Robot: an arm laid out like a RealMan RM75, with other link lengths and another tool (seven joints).
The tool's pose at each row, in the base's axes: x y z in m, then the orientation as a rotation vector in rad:
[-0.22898, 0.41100, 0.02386, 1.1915, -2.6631, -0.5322]
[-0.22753, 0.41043, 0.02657, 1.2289, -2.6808, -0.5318]
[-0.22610, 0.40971, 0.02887, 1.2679, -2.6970, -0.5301]
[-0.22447, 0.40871, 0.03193, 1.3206, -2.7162, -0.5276]
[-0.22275, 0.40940, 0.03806, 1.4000, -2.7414, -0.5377]
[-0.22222, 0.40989, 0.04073, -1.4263, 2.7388, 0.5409]
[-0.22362, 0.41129, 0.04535, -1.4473, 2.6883, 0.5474]
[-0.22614, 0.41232, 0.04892, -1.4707, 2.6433, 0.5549]
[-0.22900, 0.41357, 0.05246, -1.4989, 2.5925, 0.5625]
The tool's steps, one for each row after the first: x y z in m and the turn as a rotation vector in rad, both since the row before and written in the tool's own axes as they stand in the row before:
[-0.00050, -0.00029, -0.00307, 0.0162, -0.0227, -0.0228]
[-0.00043, -0.00058, -0.00271, 0.0166, -0.0216, -0.0236]
[-0.00042, -0.00067, -0.00352, 0.0213, -0.0275, -0.0318]
[-0.00211, 0.00117, -0.00593, 0.0237, -0.0455, -0.0482]
[-0.00108, 0.00068, -0.00246, 0.0085, -0.0185, -0.0195]
[-0.00104, 0.00323, -0.00371, 0.0057, -0.0286, -0.0323]
[-0.00012, 0.00360, -0.00268, 0.0025, -0.0228, -0.0313]
[-0.00028, 0.00397, -0.00254, 0.0024, -0.0240, -0.0366]

